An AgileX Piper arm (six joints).
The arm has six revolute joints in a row. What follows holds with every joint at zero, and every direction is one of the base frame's. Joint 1 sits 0.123 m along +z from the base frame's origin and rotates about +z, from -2.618 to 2.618 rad. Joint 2 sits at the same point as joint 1 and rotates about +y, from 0 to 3.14 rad. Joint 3 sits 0.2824 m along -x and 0.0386 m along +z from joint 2 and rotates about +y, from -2.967 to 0 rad. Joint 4 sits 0.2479 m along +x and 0.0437 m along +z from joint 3 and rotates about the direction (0.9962, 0, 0.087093), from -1.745 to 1.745 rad. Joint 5 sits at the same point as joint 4 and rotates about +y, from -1.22 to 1.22 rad. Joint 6 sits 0.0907 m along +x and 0.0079 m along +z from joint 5 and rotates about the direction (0.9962, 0, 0.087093), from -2.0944 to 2.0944 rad. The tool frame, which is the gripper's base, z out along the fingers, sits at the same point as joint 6; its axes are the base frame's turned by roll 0, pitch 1.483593 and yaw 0 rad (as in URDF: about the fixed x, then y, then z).
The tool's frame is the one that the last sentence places.
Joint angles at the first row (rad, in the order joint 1, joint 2, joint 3, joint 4, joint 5, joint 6):
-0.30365 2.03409 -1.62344 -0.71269 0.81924 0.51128
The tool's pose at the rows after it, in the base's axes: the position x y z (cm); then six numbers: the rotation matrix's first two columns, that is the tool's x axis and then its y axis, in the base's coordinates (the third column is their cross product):
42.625 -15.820 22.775 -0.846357 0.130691 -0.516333 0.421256 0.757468 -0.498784
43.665 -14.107 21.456 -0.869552 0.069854 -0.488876 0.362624 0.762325 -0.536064
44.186 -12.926 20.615 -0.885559 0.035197 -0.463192 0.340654 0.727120 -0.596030
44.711 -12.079 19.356 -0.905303 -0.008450 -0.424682 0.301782 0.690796 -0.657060
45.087 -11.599 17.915 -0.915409 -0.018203 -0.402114 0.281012 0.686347 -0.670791
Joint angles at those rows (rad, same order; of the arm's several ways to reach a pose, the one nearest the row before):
-0.24689 2.05461 -1.62346 -0.82832 0.82381 0.54197
-0.20035 2.08837 -1.62342 -0.87456 0.82546 0.55465
-0.16037 2.11566 -1.62347 -0.96179 0.86899 0.60955
-0.13013 2.15269 -1.62342 -1.04221 0.90313 0.64251
-0.11670 2.18650 -1.62346 -1.06202 0.90821 0.66153

